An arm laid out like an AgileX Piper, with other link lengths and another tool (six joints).
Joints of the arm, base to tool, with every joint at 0 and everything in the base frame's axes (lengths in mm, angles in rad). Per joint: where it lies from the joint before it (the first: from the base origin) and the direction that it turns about. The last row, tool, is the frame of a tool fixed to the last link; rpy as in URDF.
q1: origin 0.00 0.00 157.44 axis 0 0 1
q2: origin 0.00 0.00 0.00 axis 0 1 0
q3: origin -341.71 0.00 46.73 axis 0 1 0
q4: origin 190.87 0.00 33.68 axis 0.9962 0 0.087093
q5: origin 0.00 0.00 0.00 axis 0 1 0
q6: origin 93.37 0.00 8.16 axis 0.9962 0 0.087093
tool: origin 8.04 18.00 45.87 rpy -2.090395 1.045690 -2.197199
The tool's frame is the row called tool.
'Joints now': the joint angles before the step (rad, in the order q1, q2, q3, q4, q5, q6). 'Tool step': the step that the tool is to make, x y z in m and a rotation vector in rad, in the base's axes. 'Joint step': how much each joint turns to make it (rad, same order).
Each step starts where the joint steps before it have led.
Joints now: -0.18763, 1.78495, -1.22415, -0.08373, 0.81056, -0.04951
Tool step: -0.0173, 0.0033, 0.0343, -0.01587, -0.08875, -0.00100
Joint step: 0.00002, -0.09619, -0.00022, 0.00128, 0.00628, 0.00002
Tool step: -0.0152, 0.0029, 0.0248, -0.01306, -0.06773, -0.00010
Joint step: 0.00015, -0.07303, -0.00004, -0.00008, 0.00411, -0.00004
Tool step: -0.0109, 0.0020, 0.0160, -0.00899, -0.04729, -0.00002
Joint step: -0.00027, -0.04851, 0.00006, 0.00016, 0.00030, -0.00035
